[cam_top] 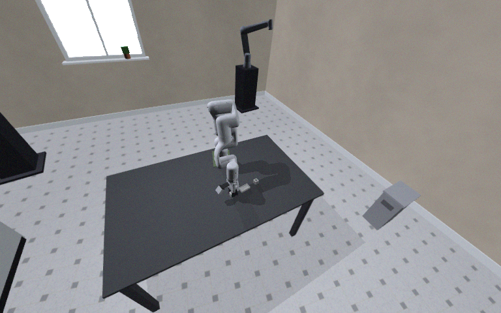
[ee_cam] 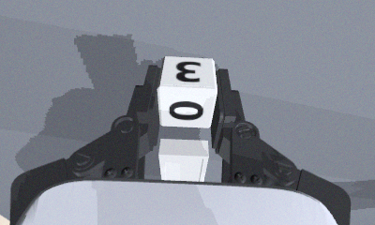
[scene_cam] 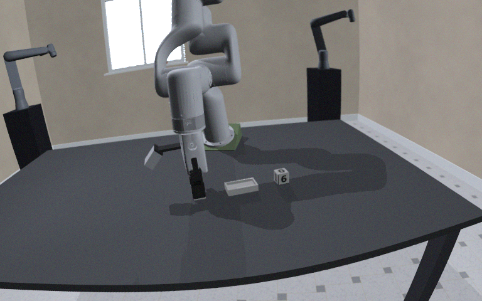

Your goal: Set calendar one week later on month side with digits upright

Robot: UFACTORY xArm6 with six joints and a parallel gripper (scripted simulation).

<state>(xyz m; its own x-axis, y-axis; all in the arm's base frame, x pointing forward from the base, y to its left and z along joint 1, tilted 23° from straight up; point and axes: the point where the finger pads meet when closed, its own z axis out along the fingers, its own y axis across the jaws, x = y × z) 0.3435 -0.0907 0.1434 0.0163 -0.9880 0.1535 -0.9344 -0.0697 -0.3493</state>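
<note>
Now: hand 110 mm to the right of the white calendar tray and 20 mm above it.
</note>
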